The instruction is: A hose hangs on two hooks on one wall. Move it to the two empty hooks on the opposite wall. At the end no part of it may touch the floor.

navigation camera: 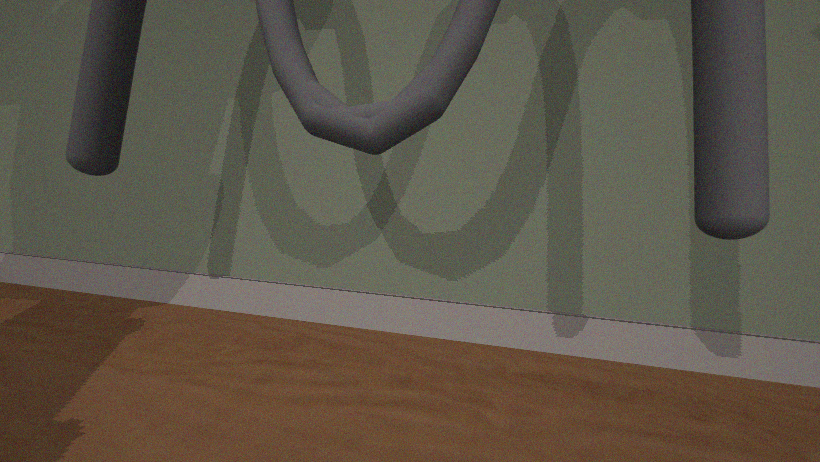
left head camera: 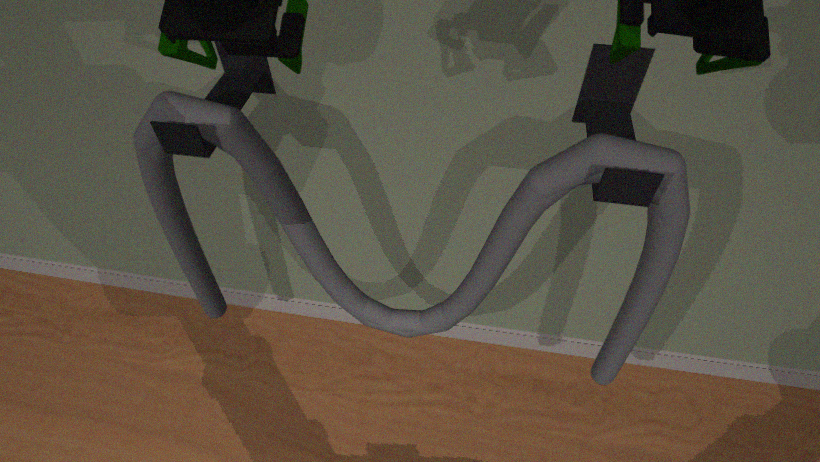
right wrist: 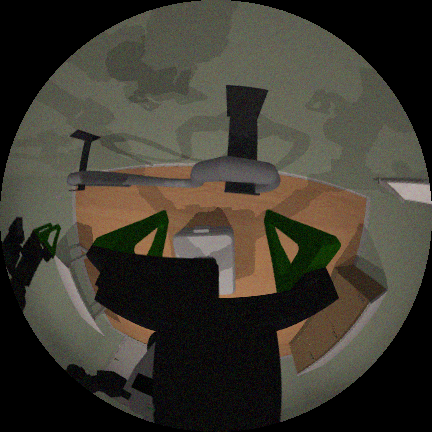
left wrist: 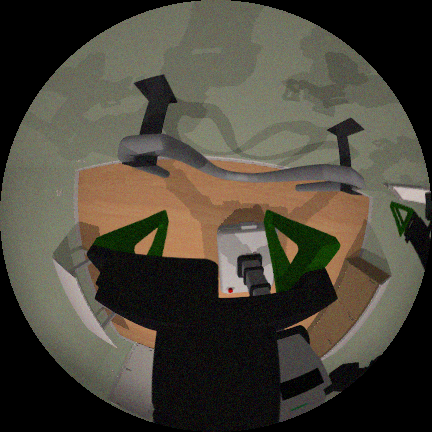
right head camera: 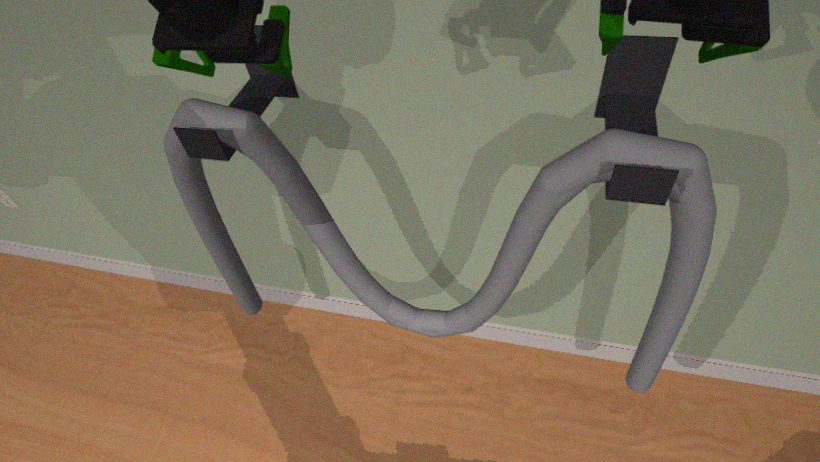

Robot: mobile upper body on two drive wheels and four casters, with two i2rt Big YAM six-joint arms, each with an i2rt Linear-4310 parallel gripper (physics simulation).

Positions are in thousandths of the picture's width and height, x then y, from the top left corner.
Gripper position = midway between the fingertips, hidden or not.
Note:
I see my left gripper (right head camera: 307,157) and my right gripper (left head camera: 798,137).
My left gripper also shows in the left head camera view (left head camera: 314,144), in the right wrist view (right wrist: 126,520) and in the left wrist view (left wrist: 499,499). My right gripper is seen too in the right wrist view (right wrist: 499,497), in the left wrist view (left wrist: 909,473) and in the right head camera view (right head camera: 795,116).

